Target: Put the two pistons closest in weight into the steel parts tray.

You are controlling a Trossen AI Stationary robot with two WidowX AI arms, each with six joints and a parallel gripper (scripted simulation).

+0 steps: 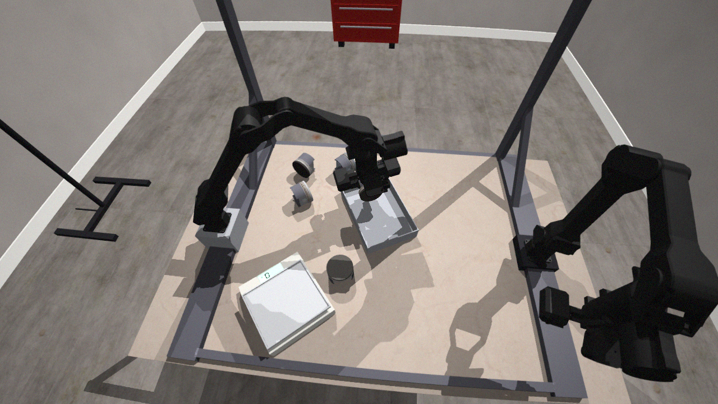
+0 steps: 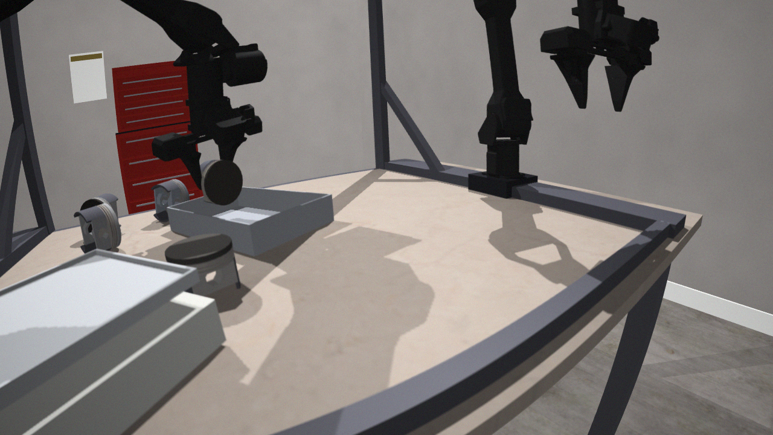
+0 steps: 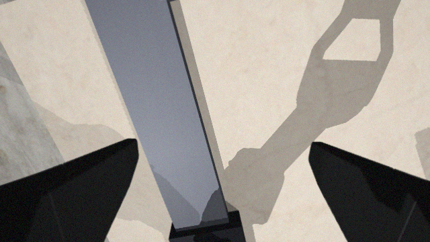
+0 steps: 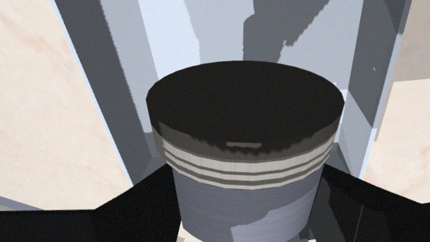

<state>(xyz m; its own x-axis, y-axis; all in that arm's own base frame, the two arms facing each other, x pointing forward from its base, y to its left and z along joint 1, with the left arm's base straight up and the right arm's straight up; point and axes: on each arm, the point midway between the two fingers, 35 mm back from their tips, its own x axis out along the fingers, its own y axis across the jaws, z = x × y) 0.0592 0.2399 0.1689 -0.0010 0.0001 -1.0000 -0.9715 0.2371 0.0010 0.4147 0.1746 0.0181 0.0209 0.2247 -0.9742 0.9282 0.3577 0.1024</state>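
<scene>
Now: right hand 5 cm short of the steel parts tray, 4 cm to the right of it and 9 cm above it. The rest, counted from my right hand: scale pan (37 cm ahead, 18 cm to the right, 5 cm below); then scale (36 cm ahead, 18 cm to the right, 6 cm below).
</scene>
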